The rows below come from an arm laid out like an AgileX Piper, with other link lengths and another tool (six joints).
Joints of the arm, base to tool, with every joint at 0 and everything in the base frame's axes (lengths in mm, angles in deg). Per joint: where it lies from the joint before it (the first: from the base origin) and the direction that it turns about. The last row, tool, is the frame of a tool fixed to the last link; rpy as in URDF.
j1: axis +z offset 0 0 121.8
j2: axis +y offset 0 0 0
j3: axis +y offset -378.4 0 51.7
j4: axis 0.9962 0 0.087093 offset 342.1 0 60.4
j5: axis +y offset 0 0 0
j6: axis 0.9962 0 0.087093 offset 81.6 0 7.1
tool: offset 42.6 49 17.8 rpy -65.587 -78.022 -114.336
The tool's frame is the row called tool.
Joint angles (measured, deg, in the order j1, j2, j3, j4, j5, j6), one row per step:
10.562, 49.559, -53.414, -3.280, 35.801, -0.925
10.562, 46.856, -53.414, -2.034, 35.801, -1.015
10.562, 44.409, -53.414, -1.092, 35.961, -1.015
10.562, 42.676, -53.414, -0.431, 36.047, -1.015
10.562, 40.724, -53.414, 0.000, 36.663, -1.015
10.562, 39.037, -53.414, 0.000, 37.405, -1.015
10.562, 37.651, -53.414, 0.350, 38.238, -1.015
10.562, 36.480, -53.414, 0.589, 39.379, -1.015
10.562, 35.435, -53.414, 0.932, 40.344, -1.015
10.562, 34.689, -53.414, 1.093, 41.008, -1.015
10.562, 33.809, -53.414, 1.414, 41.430, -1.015
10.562, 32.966, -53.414, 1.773, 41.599, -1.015
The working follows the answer.
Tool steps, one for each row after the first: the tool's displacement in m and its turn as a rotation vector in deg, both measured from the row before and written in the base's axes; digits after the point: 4 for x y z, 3 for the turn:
-0.0173, -0.0018, 0.0123, 1.621, -2.445, 0.260
-0.0162, -0.0019, 0.0100, 1.323, -2.080, 0.204
-0.0117, -0.0014, 0.0067, 0.930, -1.502, 0.169
-0.0135, -0.0020, 0.0058, 0.651, -1.238, 0.122
-0.0117, -0.0022, 0.0038, 0.173, -0.929, 0.000
-0.0100, -0.0014, 0.0027, 0.424, -0.484, 0.122
-0.0086, -0.0013, 0.0011, 0.221, 0.011, 0.096
-0.0078, -0.0010, 0.0010, 0.321, -0.022, 0.143
-0.0055, -0.0008, 0.0006, 0.156, -0.054, 0.075
-0.0064, -0.0008, 0.0015, 0.368, -0.397, 0.140
-0.0061, -0.0007, 0.0019, 0.441, -0.603, 0.156

Tool pose at each row, in the base's axes (x y z in m, rotation vector in deg; rounded; the steps above come from the unrounded poses):
0.2372, 0.0906, 0.4786, -147.429, -2.350, -89.792
0.2199, 0.0888, 0.4909, -144.186, -1.638, -92.201
0.2037, 0.0868, 0.5009, -141.446, -1.063, -94.207
0.1920, 0.0854, 0.5076, -139.460, -0.699, -95.617
0.1785, 0.0834, 0.5134, -137.904, -0.476, -96.808
0.1668, 0.0812, 0.5172, -136.993, -0.467, -97.855
0.1568, 0.0797, 0.5199, -136.229, -0.324, -98.209
0.1481, 0.0784, 0.5210, -136.042, -0.246, -98.066
0.1404, 0.0774, 0.5220, -135.738, -0.144, -97.900
0.1348, 0.0766, 0.5227, -135.550, -0.108, -97.869
0.1284, 0.0759, 0.5242, -134.893, -0.024, -98.129
0.1223, 0.0752, 0.5262, -133.999, 0.069, -98.591

